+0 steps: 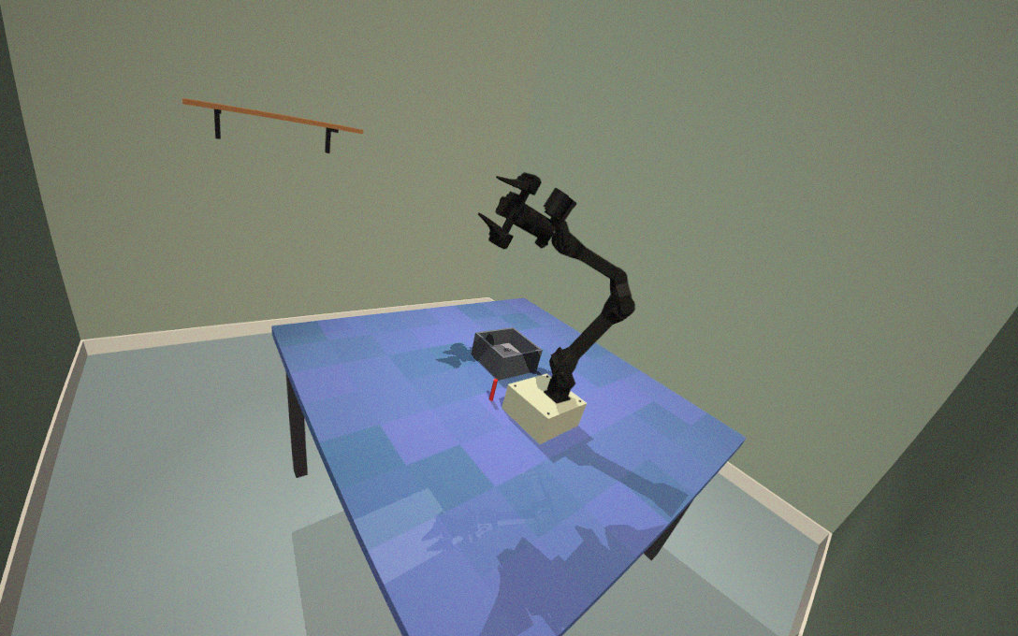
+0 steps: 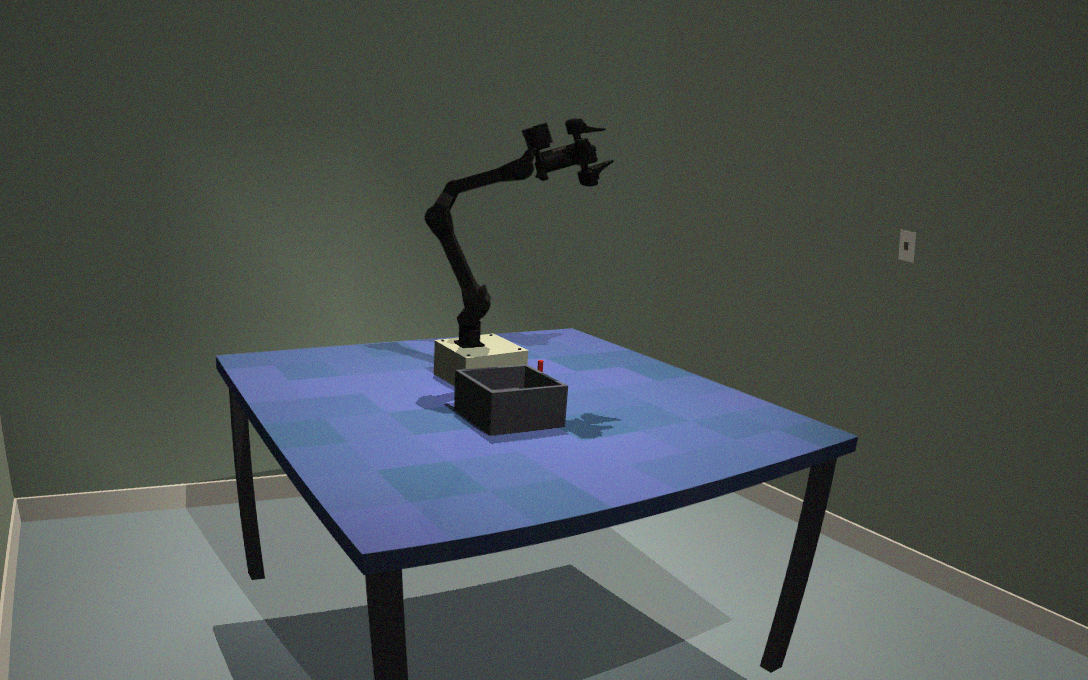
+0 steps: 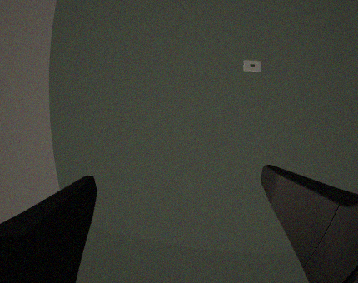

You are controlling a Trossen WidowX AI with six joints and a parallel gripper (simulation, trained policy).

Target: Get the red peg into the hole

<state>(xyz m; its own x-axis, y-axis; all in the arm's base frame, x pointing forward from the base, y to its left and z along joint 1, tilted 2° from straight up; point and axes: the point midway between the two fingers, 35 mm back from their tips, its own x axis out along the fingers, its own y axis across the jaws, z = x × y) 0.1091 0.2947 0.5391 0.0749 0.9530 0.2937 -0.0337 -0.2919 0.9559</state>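
Now: the red peg 61 cm below my gripper tip, 18 cm to the right of it and 3 cm ahead of it. Also, from my gripper tip: dark box: 62 cm below, 35 cm to the right, 21 cm ahead; then grey plate: 60 cm below, 35 cm to the right, 21 cm ahead.
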